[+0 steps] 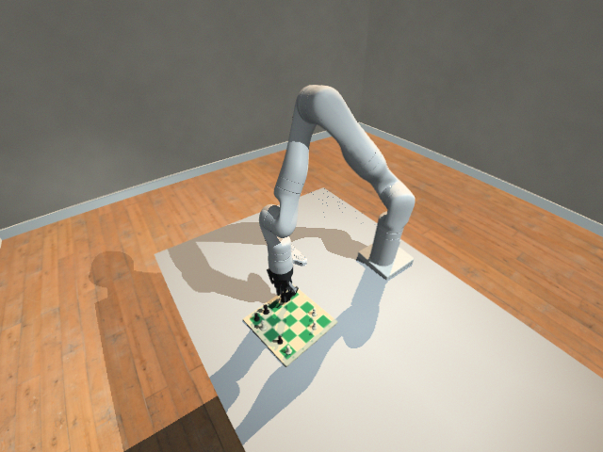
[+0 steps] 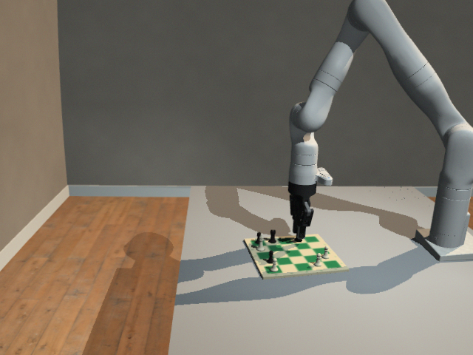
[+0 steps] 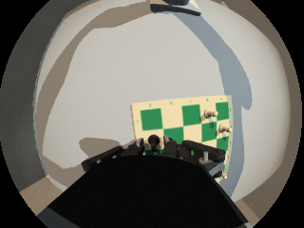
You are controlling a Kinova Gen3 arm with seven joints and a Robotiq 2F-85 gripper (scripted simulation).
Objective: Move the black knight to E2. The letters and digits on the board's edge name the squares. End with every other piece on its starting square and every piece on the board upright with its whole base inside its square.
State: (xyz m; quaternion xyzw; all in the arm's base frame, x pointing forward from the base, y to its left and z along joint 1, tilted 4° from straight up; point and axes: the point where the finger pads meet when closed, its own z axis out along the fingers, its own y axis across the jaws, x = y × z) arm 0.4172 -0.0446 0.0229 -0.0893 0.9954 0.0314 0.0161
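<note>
Now: hand 20 mm above the black knight. From my hand the other things lie so: chessboard: 20 mm ahead, 80 mm to the left, 40 mm below.
</note>
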